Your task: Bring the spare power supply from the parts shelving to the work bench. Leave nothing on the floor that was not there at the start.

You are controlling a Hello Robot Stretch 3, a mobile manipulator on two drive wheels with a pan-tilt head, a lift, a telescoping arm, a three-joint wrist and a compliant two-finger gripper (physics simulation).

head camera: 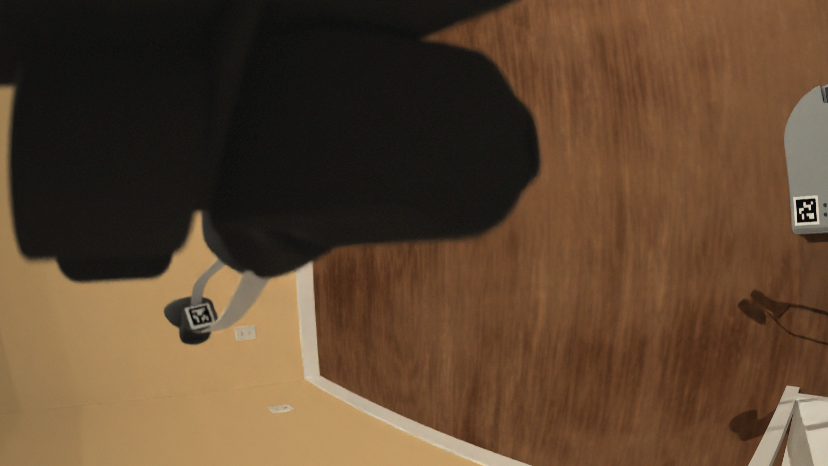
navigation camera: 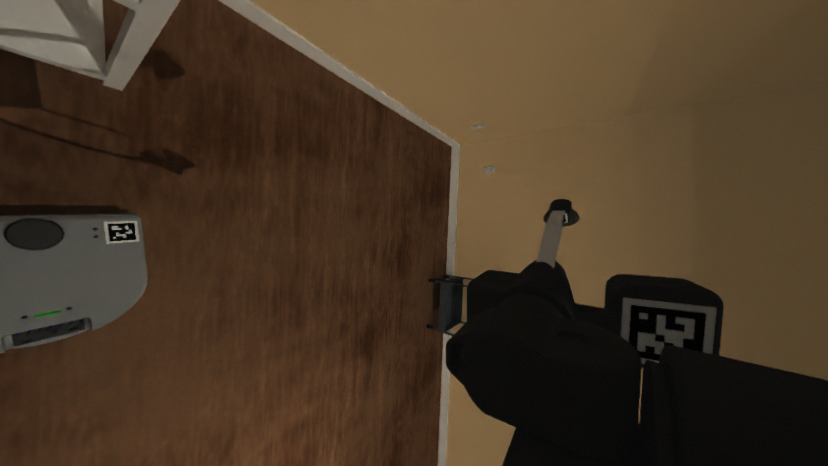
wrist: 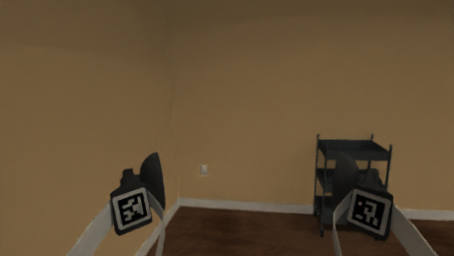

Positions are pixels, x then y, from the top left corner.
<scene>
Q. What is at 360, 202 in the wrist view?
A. The gripper.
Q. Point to a black rack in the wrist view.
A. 360, 150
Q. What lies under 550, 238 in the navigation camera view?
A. The gripper.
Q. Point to a black rack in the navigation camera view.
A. At 451, 291
</scene>
